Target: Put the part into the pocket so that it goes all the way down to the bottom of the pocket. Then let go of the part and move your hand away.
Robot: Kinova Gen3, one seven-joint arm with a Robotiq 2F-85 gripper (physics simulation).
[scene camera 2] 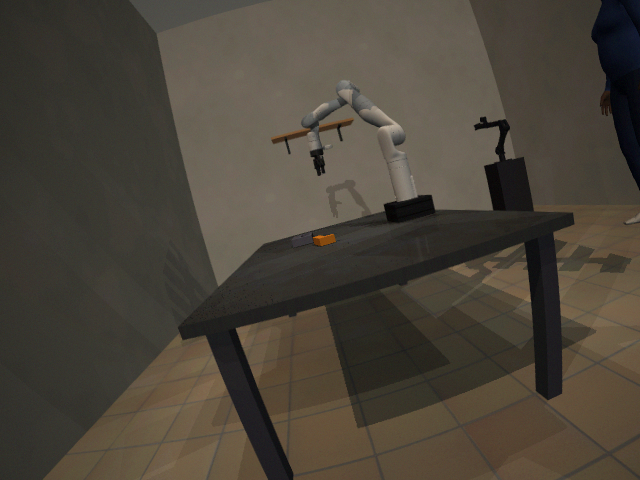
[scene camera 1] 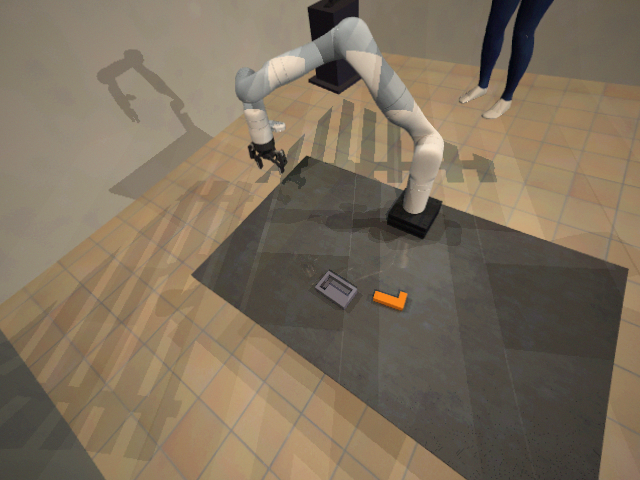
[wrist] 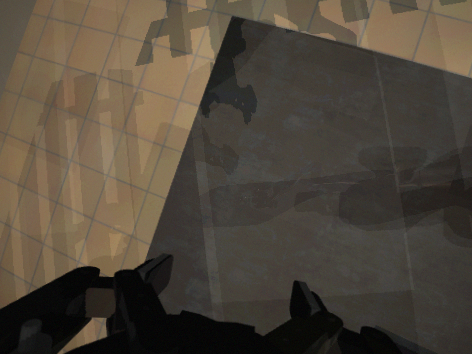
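Pixels of known places: gripper, fingertip midpoint: [scene camera 2: 321,174] [scene camera 1: 271,170] [wrist: 230,281]; arm's base, origin of the base link: [scene camera 2: 406,199] [scene camera 1: 413,205].
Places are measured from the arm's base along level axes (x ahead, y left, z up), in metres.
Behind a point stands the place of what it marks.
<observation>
The orange L-shaped part [scene camera 1: 389,300] @(x 0.392, y 0.178, z -0.049 m) [scene camera 2: 324,240] @(x 0.366, y 0.224, z -0.062 m) lies flat on the dark table, beside the grey block with the pocket and apart from it. The grey block [scene camera 1: 339,299] @(x 0.515, y 0.041, z -0.043 m) [scene camera 2: 300,241] @(x 0.490, y 0.069, z -0.059 m) lies on the table to the left of the part, its L-shaped pocket facing up and empty. My gripper [scene camera 1: 270,167] @(x 0.376, y -0.424, z 0.236 m) [scene camera 2: 320,174] @(x 0.376, y -0.424, z 0.236 m) [wrist: 230,281] @(x 0.376, y -0.424, z 0.236 m) is open and empty. It hangs high above the table's far left side, well away from the part and the block. The part and the block do not show in the wrist view.
The dark table [scene camera 1: 439,361] @(x 0.440, y 0.417, z -0.079 m) [scene camera 2: 361,279] @(x 0.236, y 0.797, z -0.079 m) [wrist: 300,150] @(x 0.202, y -0.408, z -0.079 m) carries the arm's black base [scene camera 1: 413,217] @(x 0.054, y 0.036, z -0.002 m) [scene camera 2: 409,208] @(x 0.013, y 0.098, z -0.033 m) at its back edge. A wooden wall shelf [scene camera 2: 291,136] is behind the arm. A black pedestal [scene camera 1: 334,51] [scene camera 2: 509,186] and a standing person [scene camera 1: 496,56] [scene camera 2: 622,67] are beyond the table.
</observation>
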